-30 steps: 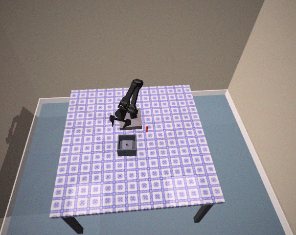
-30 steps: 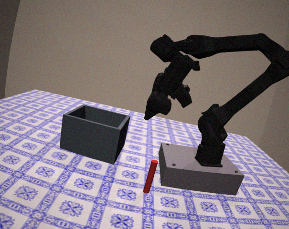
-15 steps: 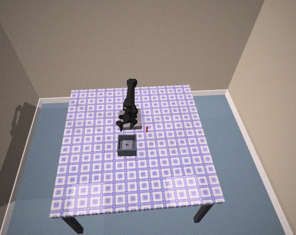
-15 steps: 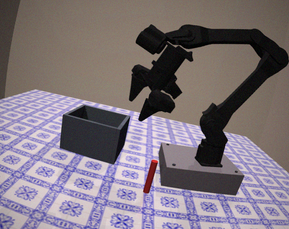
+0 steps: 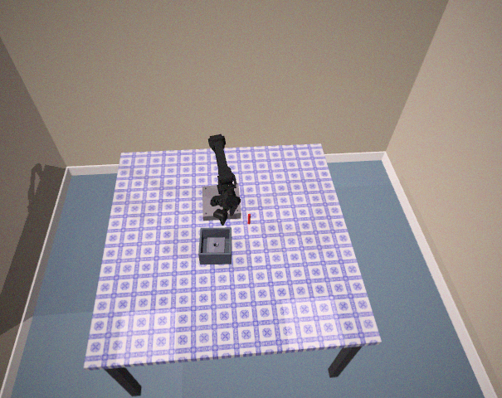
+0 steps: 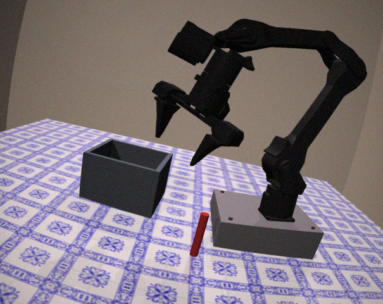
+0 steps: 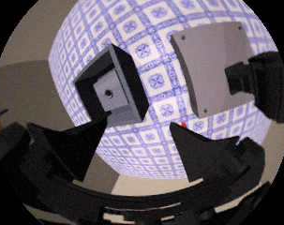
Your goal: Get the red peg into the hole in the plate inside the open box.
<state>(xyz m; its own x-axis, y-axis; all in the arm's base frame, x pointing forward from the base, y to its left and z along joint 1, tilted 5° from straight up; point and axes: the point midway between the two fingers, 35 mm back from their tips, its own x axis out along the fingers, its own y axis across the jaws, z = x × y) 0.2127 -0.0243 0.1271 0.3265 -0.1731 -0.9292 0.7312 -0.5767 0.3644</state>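
Right now the red peg is 6 cm behind my gripper tip, 13 cm to the left of it and 10 cm below it. Also, from my gripper tip: dark grey box (8 cm ahead, 7 cm to the right, 11 cm below).
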